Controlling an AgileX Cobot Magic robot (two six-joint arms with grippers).
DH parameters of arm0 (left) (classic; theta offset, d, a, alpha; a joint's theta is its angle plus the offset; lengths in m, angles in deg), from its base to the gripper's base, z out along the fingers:
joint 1: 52.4 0.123 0 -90
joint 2: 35.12 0 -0.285 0
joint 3: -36.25 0 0.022 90
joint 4: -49.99 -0.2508 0 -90
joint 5: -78.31 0 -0.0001 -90
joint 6: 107.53 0.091 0 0
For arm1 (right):
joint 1: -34.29 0.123 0 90
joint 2: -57.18 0 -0.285 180
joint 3: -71.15 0 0.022 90
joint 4: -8.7 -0.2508 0 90
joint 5: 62.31 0 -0.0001 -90
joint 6: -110.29 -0.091 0 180
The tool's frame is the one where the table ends.
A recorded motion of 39 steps. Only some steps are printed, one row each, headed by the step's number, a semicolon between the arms.
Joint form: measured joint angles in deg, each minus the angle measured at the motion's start. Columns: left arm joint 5, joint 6, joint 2, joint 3, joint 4, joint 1; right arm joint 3, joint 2, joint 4, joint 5, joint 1, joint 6.
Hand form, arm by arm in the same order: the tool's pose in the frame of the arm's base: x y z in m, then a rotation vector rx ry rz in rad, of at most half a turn. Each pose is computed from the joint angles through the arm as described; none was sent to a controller.
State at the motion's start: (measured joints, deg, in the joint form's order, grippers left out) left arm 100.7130 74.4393 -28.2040 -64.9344 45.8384 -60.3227; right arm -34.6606 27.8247 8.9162 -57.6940 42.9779 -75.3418
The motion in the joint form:
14: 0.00 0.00 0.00 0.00 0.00 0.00; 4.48 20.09 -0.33 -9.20 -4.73 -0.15
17: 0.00 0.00 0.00 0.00 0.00 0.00; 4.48 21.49 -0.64 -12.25 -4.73 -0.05
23: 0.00 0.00 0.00 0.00 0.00 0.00; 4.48 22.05 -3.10 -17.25 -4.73 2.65
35: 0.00 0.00 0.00 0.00 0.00 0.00; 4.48 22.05 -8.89 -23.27 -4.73 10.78
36: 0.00 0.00 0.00 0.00 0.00 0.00; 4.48 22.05 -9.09 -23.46 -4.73 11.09
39: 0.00 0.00 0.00 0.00 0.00 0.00; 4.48 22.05 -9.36 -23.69 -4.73 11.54
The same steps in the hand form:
14: 0.0518 -0.0047 0.1696 0.2067 1.8749 0.0008; 0.0593 0.0041 0.1958 0.0272 1.6161 0.1330
17: 0.0518 -0.0047 0.1696 0.2067 1.8749 0.0008; 0.0573 0.0041 0.1924 0.0300 1.6450 0.1349
23: 0.0518 -0.0047 0.1696 0.2067 1.8749 0.0008; 0.0557 0.0049 0.1851 0.0195 1.7225 0.1354
35: 0.0518 -0.0047 0.1696 0.2067 1.8749 0.0008; 0.0535 0.0081 0.1760 -0.0482 1.8237 0.1307
36: 0.0518 -0.0047 0.1696 0.2067 1.8749 0.0008; 0.0534 0.0083 0.1758 -0.0513 1.8267 0.1305
39: 0.0518 -0.0047 0.1696 0.2067 1.8749 0.0008; 0.0533 0.0084 0.1754 -0.0560 1.8302 0.1298

